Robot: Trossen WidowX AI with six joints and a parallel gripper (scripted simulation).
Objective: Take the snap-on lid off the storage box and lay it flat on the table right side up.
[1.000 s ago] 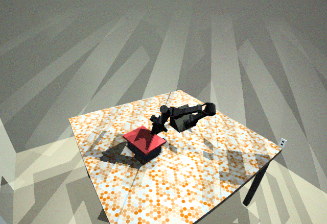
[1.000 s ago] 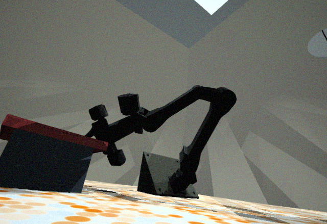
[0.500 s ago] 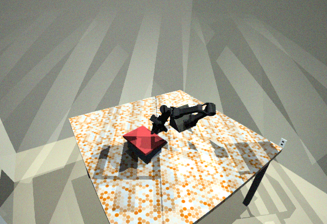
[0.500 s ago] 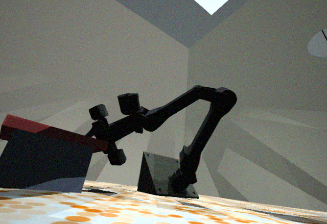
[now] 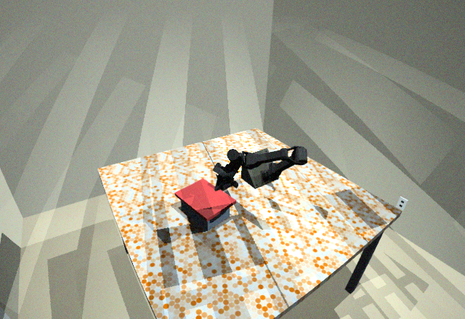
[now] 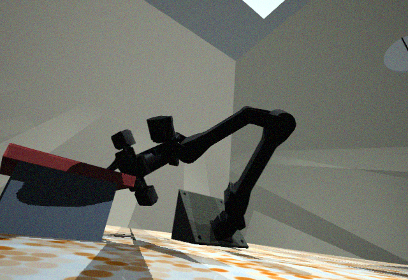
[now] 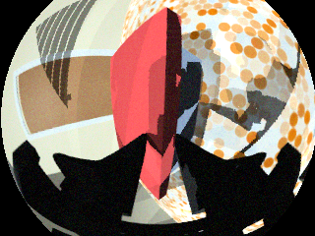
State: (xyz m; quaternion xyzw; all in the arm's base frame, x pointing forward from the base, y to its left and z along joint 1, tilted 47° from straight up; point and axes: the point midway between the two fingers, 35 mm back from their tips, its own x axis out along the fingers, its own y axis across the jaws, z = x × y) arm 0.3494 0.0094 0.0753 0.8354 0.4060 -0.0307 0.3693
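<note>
Right now my gripper tip is 70 mm short of the lid and 20 mm to the right of it. The rest, counted from my gripper tip: blue-grey storage box (70 mm ahead, 20 mm to the left, 40 mm below).
</note>
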